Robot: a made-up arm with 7 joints. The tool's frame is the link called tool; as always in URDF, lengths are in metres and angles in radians.
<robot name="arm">
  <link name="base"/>
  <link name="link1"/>
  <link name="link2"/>
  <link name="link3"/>
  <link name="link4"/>
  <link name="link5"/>
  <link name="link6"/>
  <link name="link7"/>
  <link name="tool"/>
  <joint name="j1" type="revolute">
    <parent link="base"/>
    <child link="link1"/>
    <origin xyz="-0.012 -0.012 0.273" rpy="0 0 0"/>
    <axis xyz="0 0 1"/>
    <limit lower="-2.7" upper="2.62"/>
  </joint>
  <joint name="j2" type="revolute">
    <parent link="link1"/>
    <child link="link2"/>
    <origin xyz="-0.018 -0.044 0.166" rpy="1.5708 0 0"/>
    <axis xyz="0 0 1"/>
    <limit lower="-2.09" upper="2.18"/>
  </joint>
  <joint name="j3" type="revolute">
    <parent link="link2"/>
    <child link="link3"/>
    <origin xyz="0.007 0.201 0.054" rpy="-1.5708 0 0"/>
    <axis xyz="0 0 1"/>
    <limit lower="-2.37" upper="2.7"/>
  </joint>
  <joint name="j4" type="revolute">
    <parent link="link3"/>
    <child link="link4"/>
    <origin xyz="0 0.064 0.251" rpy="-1.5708 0 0"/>
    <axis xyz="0 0 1"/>
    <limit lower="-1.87" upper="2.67"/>
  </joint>
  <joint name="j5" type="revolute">
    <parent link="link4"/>
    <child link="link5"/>
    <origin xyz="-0.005 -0.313 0.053" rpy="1.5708 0 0"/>
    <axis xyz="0 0 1"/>
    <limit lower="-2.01" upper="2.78"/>
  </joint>
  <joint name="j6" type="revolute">
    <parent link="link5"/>
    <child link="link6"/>
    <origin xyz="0.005 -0.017 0.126" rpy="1.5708 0 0"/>
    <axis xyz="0 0 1"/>
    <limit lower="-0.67" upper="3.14"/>
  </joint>
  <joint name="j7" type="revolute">
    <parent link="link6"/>
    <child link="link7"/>
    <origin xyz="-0.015 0.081 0.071" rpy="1.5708 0 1.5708"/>
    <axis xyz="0 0 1"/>
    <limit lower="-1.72" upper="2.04"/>
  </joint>
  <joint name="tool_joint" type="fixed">
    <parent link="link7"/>
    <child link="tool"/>
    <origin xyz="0.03 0.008 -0.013" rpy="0 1.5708 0"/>
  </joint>
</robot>
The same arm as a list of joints. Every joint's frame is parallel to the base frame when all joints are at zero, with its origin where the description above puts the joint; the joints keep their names.
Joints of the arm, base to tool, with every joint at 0 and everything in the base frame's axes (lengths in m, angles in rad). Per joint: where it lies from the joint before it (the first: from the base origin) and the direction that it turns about. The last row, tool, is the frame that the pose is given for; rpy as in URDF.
j1: xyz -0.012 -0.012 0.273 axis 0 0 1
j2: xyz -0.018 -0.044 0.166 axis 0 -1 0
j3: xyz 0.007 -0.054 0.201 axis 0 0 1
j4: xyz 0 0.064 0.251 axis 0 1 0
j5: xyz -0.005 0.053 0.313 axis 0 0 1
j6: xyz 0.005 -0.017 0.126 axis 0 -1 0
j7: xyz -0.015 -0.071 0.081 axis 1 0 0
tool: xyz -0.013 -0.008 0.03 rpy 0 0 -3.1416
Joint limits (rad, base to tool): -2.7..2.62 -2.09..2.18 -2.37..2.7 -1.87..2.67 -2.01..2.78 -0.67..3.14 -1.72..2.04

